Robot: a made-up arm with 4 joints.
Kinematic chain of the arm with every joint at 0, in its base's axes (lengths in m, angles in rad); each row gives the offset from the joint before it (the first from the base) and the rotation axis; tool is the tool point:
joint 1: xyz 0 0 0.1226 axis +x
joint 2: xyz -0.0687 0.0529 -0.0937 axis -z
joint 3: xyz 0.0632 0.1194 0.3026 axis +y
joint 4: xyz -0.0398 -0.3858 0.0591 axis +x
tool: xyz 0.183 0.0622 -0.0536
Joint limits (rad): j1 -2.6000..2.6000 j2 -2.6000..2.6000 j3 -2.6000..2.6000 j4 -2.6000..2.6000
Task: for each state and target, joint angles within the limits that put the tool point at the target. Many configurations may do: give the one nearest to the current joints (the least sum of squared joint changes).
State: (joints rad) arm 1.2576 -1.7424 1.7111 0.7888
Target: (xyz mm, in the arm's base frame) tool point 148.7 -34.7 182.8
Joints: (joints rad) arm 1.2974 -1.0245 1.8171 1.0129
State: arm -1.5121 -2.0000 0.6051 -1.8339
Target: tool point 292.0 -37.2 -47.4
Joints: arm -2.3766 -1.3913 1.0246 -1.9326
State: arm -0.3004 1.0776 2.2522 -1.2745
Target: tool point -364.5 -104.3 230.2
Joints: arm 0.0953 0.9690 2.4694 -1.6854
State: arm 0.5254 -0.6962 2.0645 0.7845
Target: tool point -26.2 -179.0 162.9
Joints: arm 0.4664 -0.4599 2.6000 0.2384
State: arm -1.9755 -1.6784 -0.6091 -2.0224
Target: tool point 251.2 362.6 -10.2
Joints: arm -1.2762 -1.6117 -0.7426 -1.6891
